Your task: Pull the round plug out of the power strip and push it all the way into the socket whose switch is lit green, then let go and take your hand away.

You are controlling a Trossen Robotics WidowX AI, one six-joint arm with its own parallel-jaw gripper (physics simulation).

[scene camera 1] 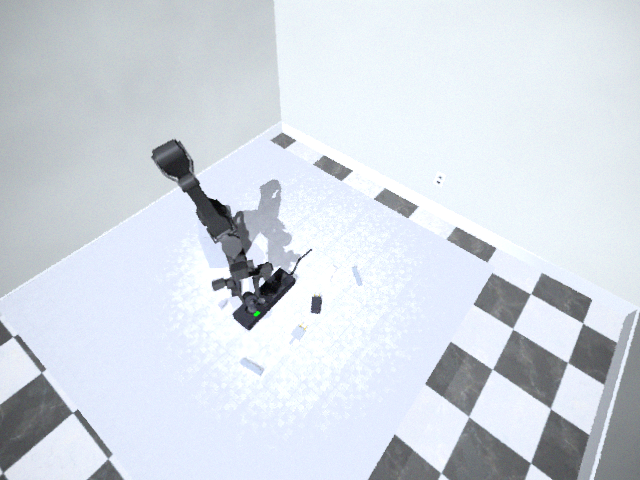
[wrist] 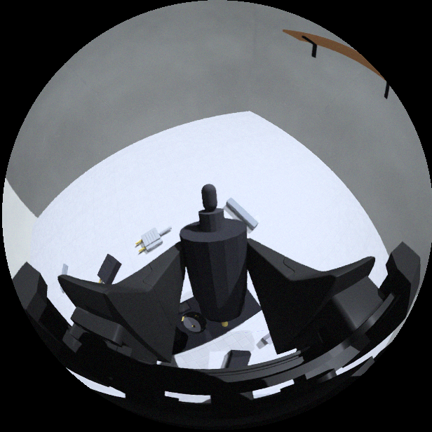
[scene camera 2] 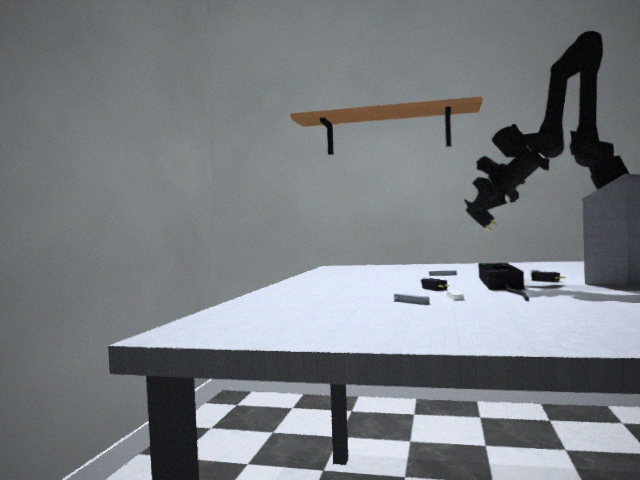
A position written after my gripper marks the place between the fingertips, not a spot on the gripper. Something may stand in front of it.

In view: my gripper [scene camera 2: 473,212], a round black plug [wrist: 214,248] and a black power strip [scene camera 1: 270,292].
My gripper shows as well in scene camera 1 [scene camera 1: 251,302] and in the wrist view [wrist: 214,246]. The black power strip is seen too in the wrist view [wrist: 186,336] and in scene camera 2 [scene camera 2: 496,276].
